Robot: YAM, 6 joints.
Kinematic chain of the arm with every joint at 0, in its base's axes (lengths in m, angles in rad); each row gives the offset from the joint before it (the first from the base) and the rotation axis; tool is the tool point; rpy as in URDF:
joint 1: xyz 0 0 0.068 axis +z
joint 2: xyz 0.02 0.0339 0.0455 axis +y
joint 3: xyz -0.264 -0.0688 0 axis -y
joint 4: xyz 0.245 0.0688 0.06 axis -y
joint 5: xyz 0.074 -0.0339 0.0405 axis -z
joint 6: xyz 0.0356 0 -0.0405 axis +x
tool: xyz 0 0 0 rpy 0 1.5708 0
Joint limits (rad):
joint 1: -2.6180..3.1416
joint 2: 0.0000..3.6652
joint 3: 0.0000..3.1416
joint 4: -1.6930..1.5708
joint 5: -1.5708..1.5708
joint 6: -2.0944..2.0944
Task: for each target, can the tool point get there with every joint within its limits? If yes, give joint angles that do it. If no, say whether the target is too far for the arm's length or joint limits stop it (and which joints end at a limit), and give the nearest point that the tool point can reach.
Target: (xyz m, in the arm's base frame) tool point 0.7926 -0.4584 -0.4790
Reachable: no: too far | nearest point 0.4730 -0.2736 -0.2241 | short by 0.449 m
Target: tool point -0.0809 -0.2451 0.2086
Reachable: yes | joints -1.7904 1.5897 1.0656 -1.1513 0.8019 1.2882
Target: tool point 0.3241 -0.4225 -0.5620
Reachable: no: too far | nearest point 0.2533 -0.3302 -0.3392 | short by 0.251 m
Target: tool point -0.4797 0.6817 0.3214
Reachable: no: too far | nearest point -0.3605 0.5122 0.2684 | short by 0.214 m
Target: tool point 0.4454 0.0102 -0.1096
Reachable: yes | joints -0.0349 2.8630 1.4341 0.7533 -0.8074 -0.9224
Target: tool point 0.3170 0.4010 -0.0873
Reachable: yes | joints 0.8480 3.0223 1.7684 1.0654 -0.8813 -0.0213
